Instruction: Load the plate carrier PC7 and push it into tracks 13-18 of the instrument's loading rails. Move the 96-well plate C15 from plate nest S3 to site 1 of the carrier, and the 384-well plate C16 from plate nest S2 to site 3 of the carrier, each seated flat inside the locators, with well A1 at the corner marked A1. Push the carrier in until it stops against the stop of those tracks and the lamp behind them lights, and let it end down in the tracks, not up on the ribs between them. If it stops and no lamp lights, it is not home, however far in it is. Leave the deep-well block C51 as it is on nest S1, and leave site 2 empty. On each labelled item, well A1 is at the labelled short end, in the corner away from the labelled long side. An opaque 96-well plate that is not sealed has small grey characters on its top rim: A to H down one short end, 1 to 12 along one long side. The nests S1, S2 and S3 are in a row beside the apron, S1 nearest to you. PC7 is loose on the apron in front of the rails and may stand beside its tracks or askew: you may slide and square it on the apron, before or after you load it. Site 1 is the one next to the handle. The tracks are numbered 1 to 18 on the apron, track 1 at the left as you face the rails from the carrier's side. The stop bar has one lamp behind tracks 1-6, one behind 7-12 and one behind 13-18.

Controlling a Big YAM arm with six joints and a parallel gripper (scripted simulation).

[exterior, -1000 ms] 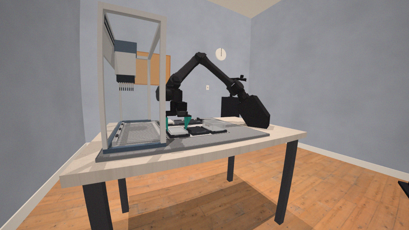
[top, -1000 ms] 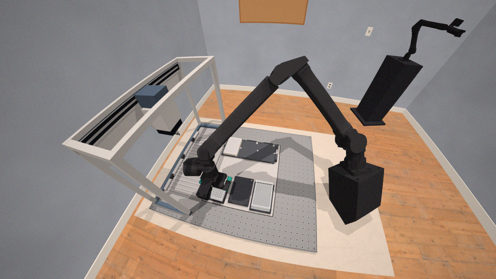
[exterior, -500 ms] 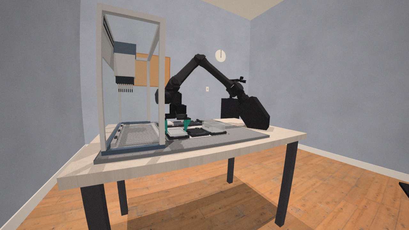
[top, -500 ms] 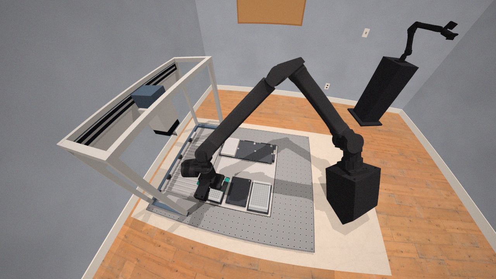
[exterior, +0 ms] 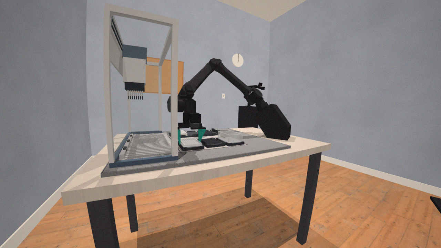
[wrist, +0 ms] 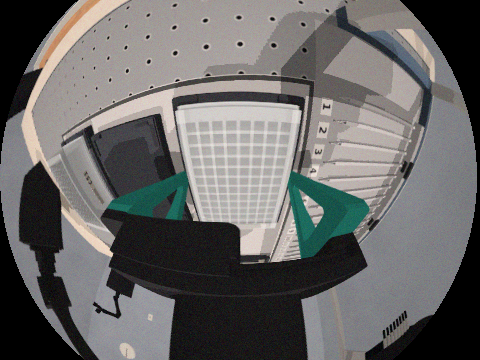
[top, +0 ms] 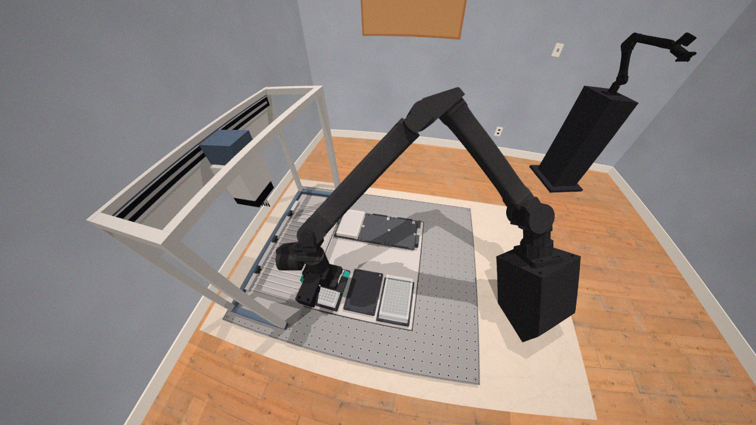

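My hand is right at the 96-well plate C15. From my hand the other things lie so: dark plate carrier PC7: 23 cm to the right, 17 cm behind; then nest S2: 11 cm behind, 2 cm to the left, 1 cm below; then nest S3: 1 cm below.
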